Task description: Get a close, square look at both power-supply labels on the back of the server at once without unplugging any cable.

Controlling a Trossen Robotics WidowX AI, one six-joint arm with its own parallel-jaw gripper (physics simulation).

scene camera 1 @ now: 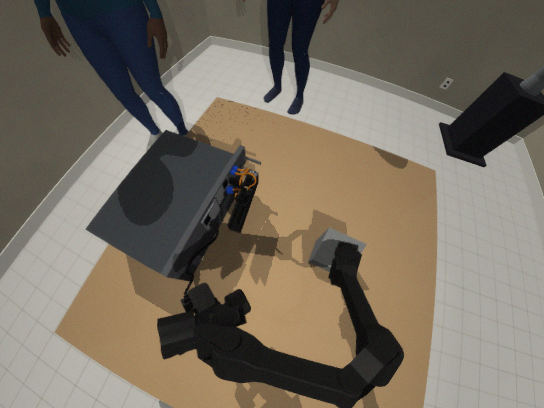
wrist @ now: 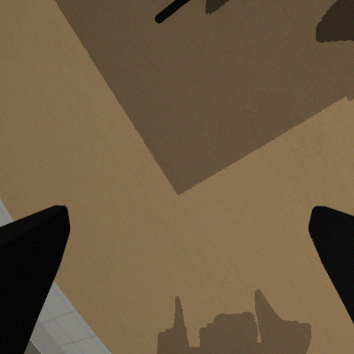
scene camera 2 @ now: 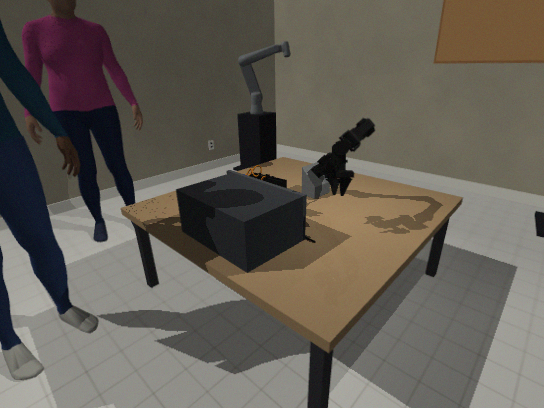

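Where they show: gripper, fingertip midpoint: [wrist: 192,219] [scene camera 2: 338,195]; arm's base, origin of the base link: [scene camera 1: 346,251] [scene camera 2: 317,171].
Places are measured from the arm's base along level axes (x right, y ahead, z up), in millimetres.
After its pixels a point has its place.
The dark grey server [scene camera 1: 195,165] @(x 137, y 561, z 78 mm) [scene camera 2: 280,220] @(x -197, y 644, z 21 mm) sits on the wooden table [scene camera 1: 340,165] @(x 448, y 17, z -122 mm) [scene camera 2: 295,290] @(x -361, y 795, z -122 mm). Its back, with blue plugs [scene camera 1: 229,190] @(x 105, y 435, z 18 mm), looped orange cables [scene camera 1: 248,179] @(x 152, y 379, z 43 mm) [scene camera 2: 256,171] @(x 152, y 350, z 58 mm) and black cables, faces the arm's side. The power-supply labels cannot be made out in the scene views, and the server's back does not show in the wrist view. My gripper [scene camera 2: 338,192] @(x -291, y 360, z 44 mm) [wrist: 192,219] @(x -291, y 360, z 44 mm) is open and empty, pointing down over the table, apart from the server. The wrist view shows tabletop, a shadow and a black cable end [wrist: 172,11] @(x -251, y 493, z -116 mm) at the top.
A long black part [scene camera 1: 243,210] @(x 49, y 366, z 11 mm) [scene camera 2: 274,179] @(x 15, y 387, z 64 mm) stands out behind the server. My arm's grey base block [scene camera 1: 320,251] @(x -12, y 80, z -27 mm) [scene camera 2: 311,183] @(x -14, y 91, z -40 mm) stands on the table. Two people stand beyond the table. A grey arm stands on a black pedestal [scene camera 1: 492,117] [scene camera 2: 256,140].
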